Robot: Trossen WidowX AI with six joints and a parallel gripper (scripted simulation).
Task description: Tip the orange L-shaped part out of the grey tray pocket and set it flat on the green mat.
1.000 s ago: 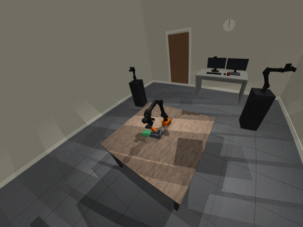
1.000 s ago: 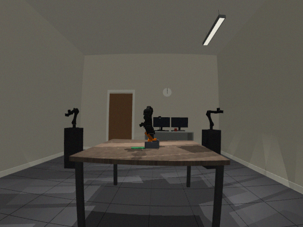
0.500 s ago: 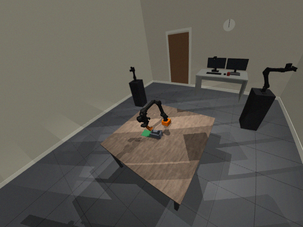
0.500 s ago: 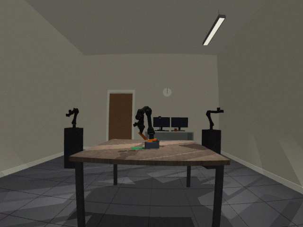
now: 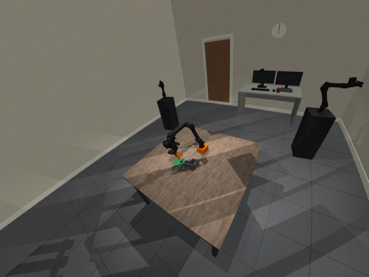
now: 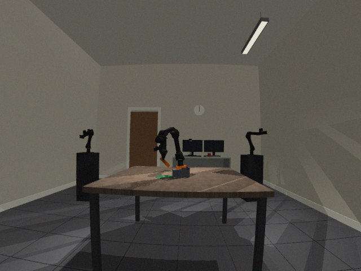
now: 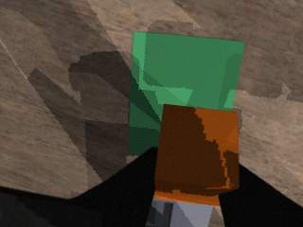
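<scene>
The green mat is 17 cm below my gripper tip and 2 cm to the left of it. The rest, counted from my gripper tip: orange L-shaped part: 3 cm to the left, 3 cm below, 2 cm behind.
</scene>
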